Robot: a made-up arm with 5 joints.
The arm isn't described. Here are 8 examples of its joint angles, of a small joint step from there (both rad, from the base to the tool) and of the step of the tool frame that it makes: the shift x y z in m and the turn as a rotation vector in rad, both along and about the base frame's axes.
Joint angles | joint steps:
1: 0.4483 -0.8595 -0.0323 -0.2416 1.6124 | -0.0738 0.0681 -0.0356 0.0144 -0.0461
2: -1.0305 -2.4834 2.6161 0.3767 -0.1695 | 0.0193 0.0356 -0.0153 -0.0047 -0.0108
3: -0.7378 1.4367 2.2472 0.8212 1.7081 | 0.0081 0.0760 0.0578 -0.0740 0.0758
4: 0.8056 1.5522 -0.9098 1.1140 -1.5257 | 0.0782 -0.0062 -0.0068 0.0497 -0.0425
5: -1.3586 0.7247 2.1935 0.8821 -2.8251 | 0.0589 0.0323 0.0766 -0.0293 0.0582
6: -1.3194 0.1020 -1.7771 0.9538 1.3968 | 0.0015 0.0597 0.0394 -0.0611 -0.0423
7: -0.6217 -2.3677 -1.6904 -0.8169 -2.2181 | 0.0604 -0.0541 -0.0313 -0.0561 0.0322
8: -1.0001 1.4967 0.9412 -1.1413 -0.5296 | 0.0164 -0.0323 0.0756 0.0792 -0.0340
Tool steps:
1: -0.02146 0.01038 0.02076 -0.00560 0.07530 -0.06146
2: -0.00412 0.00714 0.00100 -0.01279 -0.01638 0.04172
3: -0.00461 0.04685 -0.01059 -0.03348 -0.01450 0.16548
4: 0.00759 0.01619 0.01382 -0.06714 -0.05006 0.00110
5: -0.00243 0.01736 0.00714 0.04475 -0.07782 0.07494
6: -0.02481 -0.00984 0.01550 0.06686 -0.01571 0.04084
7: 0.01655 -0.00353 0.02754 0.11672 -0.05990 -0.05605
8: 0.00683 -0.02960 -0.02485 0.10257 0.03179 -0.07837
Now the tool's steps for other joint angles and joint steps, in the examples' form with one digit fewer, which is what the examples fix.
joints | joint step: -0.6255 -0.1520 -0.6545 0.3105 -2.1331 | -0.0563 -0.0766 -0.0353 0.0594 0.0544
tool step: 0.0135 -0.0122 -0.0016 -0.0164 0.0673 -0.0604
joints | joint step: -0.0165 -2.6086 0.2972 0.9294 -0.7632 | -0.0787 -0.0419 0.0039 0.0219 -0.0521
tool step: -0.0005 -0.0172 -0.0056 0.0714 0.0908 -0.0625
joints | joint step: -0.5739 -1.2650 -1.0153 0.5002 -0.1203 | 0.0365 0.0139 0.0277 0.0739 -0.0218
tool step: 0.0005 -0.0125 -0.0190 -0.0881 -0.0925 0.0047
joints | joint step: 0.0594 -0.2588 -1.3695 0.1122 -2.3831 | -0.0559 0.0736 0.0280 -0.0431 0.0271
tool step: -0.0009 0.0112 -0.0370 -0.0244 0.0846 0.0279
